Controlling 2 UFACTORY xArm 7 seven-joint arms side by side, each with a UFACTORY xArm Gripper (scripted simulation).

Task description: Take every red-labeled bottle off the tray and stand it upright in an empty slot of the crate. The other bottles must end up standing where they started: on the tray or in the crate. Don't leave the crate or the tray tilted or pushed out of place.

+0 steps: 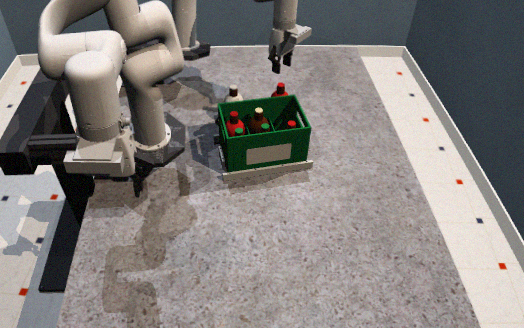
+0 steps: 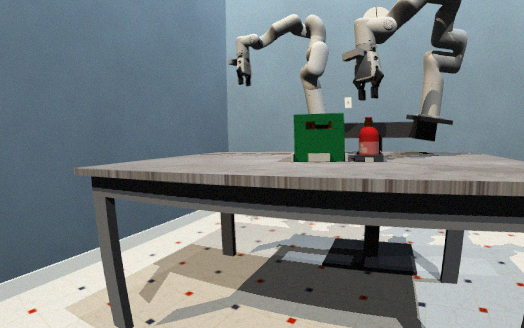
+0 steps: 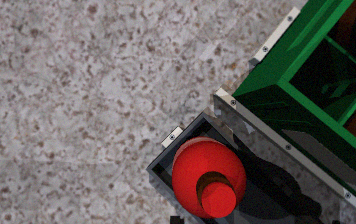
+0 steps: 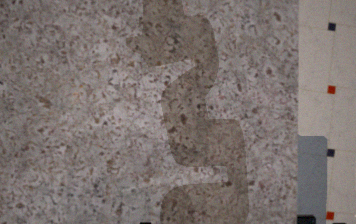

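The left gripper is visible in the pictures, and image 1 also shows the left gripper. The pictures show a green crate as well.
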